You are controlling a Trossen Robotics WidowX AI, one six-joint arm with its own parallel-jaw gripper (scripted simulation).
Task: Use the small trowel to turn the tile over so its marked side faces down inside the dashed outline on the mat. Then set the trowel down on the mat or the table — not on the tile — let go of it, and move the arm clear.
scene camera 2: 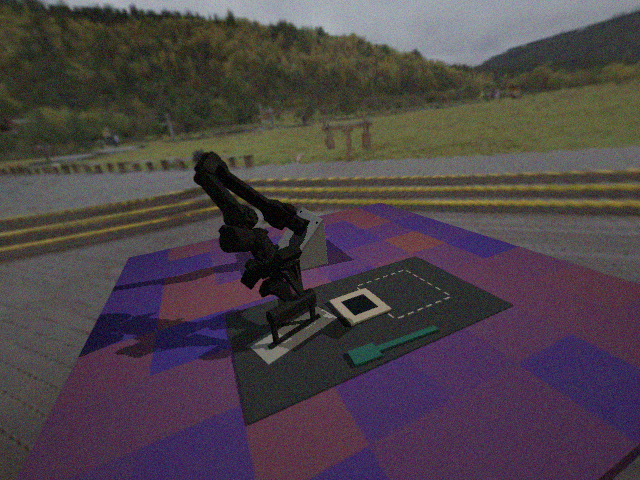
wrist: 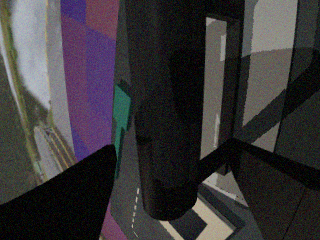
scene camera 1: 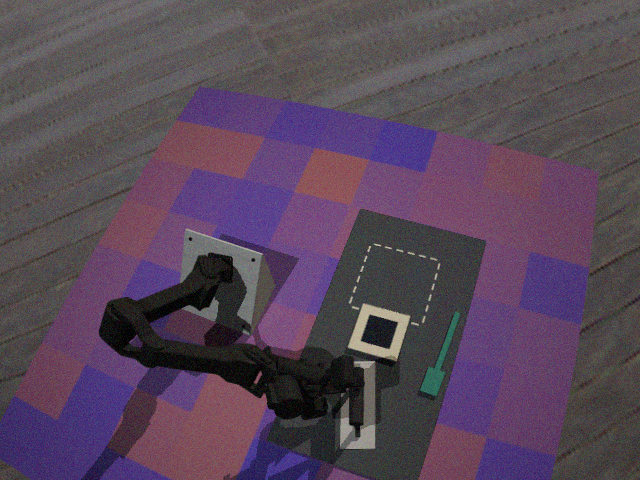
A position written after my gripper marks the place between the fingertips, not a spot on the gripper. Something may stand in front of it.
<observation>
My gripper (scene camera 2: 297, 301) is open, holding nothing. Also in view: a green trowel (scene camera 2: 369, 352) and a dark mat (scene camera 1: 405, 419).
The green trowel is seen too in the wrist view (wrist: 123, 101) and in scene camera 1 (scene camera 1: 434, 377). My gripper shows as well in the wrist view (wrist: 171, 149) and in scene camera 1 (scene camera 1: 354, 387). The dark mat is seen too in scene camera 2 (scene camera 2: 320, 361) and in the wrist view (wrist: 290, 142).
</observation>
